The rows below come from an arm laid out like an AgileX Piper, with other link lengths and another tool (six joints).
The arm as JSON. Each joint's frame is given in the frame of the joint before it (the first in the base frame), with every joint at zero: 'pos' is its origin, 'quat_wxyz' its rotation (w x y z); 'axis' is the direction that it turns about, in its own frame. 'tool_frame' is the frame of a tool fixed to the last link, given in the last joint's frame.
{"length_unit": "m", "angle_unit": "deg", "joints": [
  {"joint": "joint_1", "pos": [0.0, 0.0, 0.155], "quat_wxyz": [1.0, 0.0, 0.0, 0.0], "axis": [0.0, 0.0, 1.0]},
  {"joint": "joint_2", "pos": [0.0, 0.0, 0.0], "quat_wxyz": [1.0, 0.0, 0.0, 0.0], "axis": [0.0, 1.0, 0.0]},
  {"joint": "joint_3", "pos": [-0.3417, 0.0, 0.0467], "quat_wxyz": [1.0, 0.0, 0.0, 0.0], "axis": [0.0, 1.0, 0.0]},
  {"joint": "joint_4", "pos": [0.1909, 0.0, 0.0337], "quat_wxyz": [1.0, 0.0, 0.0, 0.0], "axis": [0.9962, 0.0, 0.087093]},
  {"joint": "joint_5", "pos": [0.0, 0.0, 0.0], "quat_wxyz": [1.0, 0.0, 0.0, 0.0], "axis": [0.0, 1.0, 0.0]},
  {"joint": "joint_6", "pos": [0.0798, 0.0, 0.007], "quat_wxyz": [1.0, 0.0, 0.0, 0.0], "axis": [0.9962, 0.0, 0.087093]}
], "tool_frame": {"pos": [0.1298, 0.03, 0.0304], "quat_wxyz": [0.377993, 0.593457, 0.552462, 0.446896]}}
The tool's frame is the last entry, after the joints.
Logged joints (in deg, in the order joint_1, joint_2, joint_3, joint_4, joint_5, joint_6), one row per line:
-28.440, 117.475, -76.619, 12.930, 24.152, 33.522
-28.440, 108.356, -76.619, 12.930, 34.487, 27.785
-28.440, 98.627, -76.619, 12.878, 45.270, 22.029
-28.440, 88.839, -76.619, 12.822, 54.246, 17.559
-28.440, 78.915, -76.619, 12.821, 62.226, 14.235
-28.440, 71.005, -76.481, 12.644, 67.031, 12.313
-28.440, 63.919, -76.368, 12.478, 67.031, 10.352
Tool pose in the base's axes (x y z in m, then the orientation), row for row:
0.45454, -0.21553, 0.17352, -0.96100, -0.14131, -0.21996, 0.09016
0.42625, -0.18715, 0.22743, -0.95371, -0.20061, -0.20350, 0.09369
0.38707, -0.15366, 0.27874, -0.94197, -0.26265, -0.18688, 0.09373
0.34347, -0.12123, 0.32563, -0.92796, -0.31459, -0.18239, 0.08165
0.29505, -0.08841, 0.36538, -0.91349, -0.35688, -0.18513, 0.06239
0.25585, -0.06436, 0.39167, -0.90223, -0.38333, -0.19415, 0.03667
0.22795, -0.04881, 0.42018, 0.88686, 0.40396, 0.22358, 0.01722
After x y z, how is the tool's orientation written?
As a quaternion, x y z w.
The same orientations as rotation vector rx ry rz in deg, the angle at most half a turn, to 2 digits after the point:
-163.70, -24.07, -37.47
-162.13, -34.10, -34.59
-160.13, -44.65, -31.77
-158.87, -53.86, -31.23
-158.20, -61.81, -32.06
-158.72, -67.43, -34.15
157.91, 71.93, 39.81

